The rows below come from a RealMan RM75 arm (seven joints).
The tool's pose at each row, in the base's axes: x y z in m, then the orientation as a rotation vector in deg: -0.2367, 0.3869, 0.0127, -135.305, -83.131, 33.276; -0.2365, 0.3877, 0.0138, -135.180, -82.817, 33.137; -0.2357, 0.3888, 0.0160, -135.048, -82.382, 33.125; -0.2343, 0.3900, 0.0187, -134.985, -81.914, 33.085; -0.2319, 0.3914, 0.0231, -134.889, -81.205, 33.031; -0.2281, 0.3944, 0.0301, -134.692, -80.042, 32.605; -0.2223, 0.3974, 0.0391, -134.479, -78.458, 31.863; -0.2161, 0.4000, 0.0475, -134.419, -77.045, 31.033; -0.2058, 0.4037, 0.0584, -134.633, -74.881, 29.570; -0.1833, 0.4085, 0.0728, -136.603, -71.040, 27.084; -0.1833, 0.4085, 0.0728, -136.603, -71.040, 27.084; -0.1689, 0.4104, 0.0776, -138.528, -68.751, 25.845; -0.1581, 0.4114, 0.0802, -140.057, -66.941, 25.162; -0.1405, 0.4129, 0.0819, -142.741, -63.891, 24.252
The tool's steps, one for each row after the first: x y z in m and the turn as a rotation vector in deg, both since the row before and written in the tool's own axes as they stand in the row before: 0.0006, -0.0007, -0.0010, 0.227, 0.230, 0.068; 0.0009, -0.0009, -0.0022, 0.321, 0.188, 0.142; 0.0012, -0.0007, -0.0030, 0.281, 0.202, 0.189; 0.0015, -0.0009, -0.0049, 0.427, 0.301, 0.289; 0.0031, -0.0018, -0.0077, 0.659, 0.730, 0.407; 0.0037, -0.0014, -0.0104, 0.817, 1.090, 0.566; 0.0038, -0.0008, -0.0100, 0.588, 1.057, 0.550; 0.0065, 0.0003, -0.0140, 0.608, 1.680, 0.973; 0.0135, 0.0064, -0.0227, -0.217, 2.531, 2.535; 0.0000, 0.0000, 0.0000, 0.000, 0.000, 0.000; 0.0089, 0.0066, -0.0105, -0.742, 1.150, 1.901; 0.0068, 0.0055, -0.0069, -0.571, 0.685, 1.556; 0.0116, 0.0101, -0.0089, -1.071, 0.927, 2.700
